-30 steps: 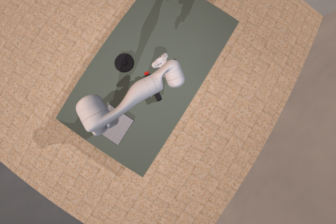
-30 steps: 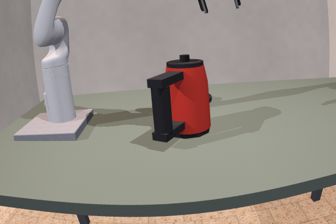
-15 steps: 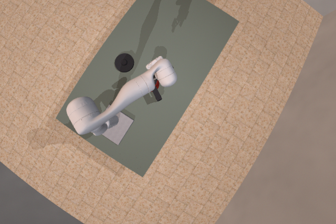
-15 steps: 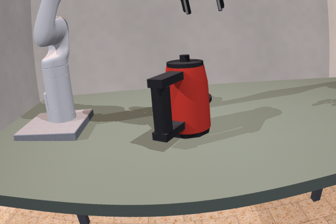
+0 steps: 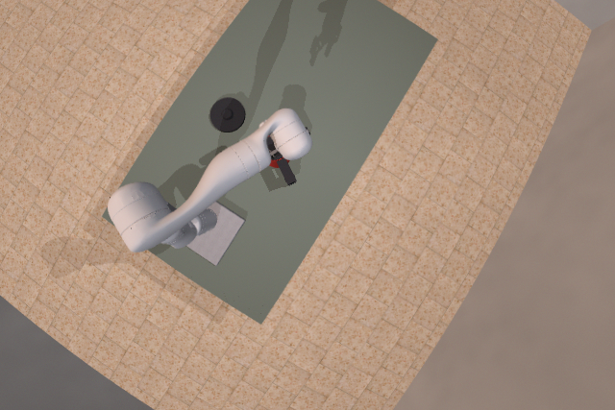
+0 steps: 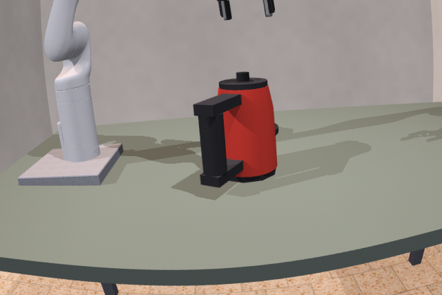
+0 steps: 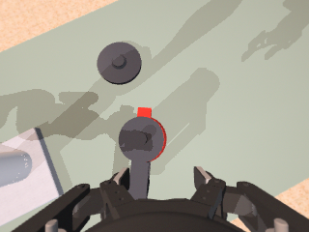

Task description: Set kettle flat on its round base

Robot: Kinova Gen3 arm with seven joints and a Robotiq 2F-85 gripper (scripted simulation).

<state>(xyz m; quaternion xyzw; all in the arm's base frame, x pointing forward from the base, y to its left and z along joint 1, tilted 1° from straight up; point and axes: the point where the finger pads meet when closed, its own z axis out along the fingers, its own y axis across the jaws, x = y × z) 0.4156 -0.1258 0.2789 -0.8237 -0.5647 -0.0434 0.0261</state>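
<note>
My hand is 210 mm above the red kettle, 30 mm past it and 20 mm to the right of it. Also, from my hand: black round base: 320 mm to the left, 300 mm below, 10 mm behind.
</note>
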